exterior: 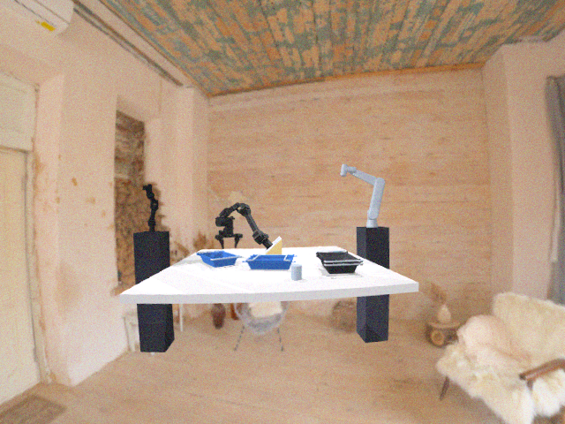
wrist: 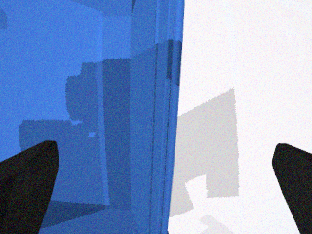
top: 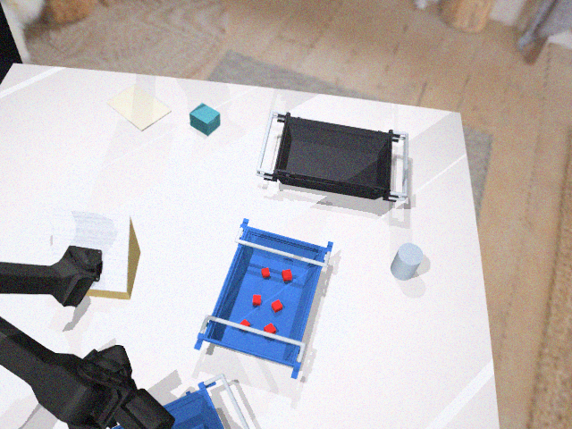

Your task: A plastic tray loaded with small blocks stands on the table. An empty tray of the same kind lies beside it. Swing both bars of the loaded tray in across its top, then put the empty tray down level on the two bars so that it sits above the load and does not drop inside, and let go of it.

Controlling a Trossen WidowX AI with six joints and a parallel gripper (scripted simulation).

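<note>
Right now the blue tray is 4 cm ahead of my gripper tip, 7 cm to the right of it and 5 cm below it. From my gripper tip the other things lie so: grey cylinder (49 cm ahead, 40 cm to the left, 6 cm below); teal cube (1 cm behind, 76 cm to the left, 7 cm below); cream sheet (20 cm behind, 80 cm to the left, 9 cm below).
</note>
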